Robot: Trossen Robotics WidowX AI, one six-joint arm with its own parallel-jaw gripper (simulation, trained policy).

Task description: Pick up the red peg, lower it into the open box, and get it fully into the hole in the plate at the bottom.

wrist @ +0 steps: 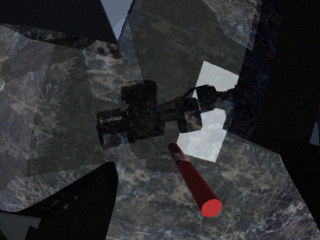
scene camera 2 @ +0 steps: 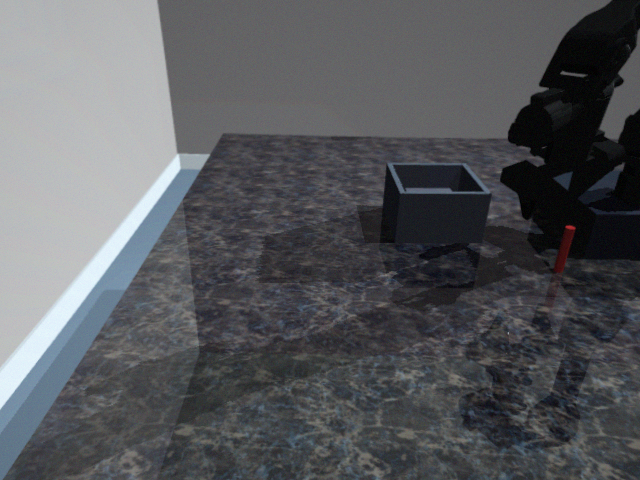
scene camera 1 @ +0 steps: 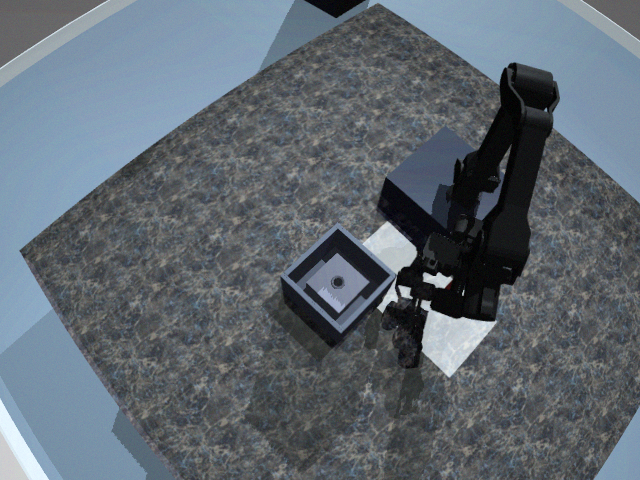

Labels:
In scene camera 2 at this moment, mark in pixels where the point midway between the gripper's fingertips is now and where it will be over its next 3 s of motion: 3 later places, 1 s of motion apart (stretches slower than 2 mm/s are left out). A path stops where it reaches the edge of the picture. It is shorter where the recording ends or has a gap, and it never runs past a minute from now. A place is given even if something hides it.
My gripper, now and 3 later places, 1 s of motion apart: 547,209; 556,254; 517,194; 456,161

